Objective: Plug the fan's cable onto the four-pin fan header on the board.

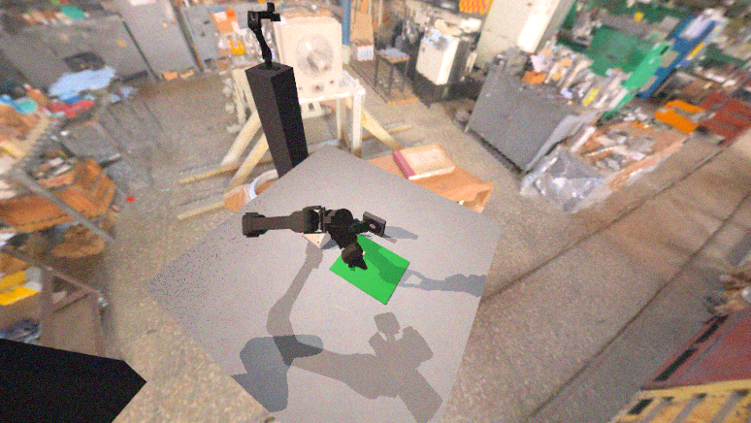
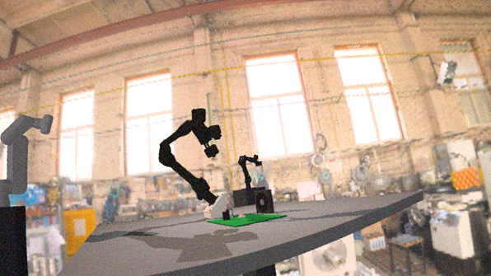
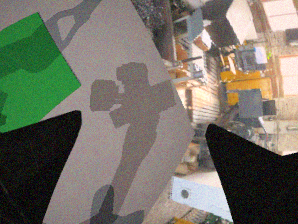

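The dark plug is 29 cm below my gripper tip, 11 cm behind it and 10 cm to the left of it. Round my gripper tip: flat green board: 33 cm below, 15 cm to the left, 3 cm behind; then black fan: 32 cm to the left, 26 cm below, 11 cm behind.
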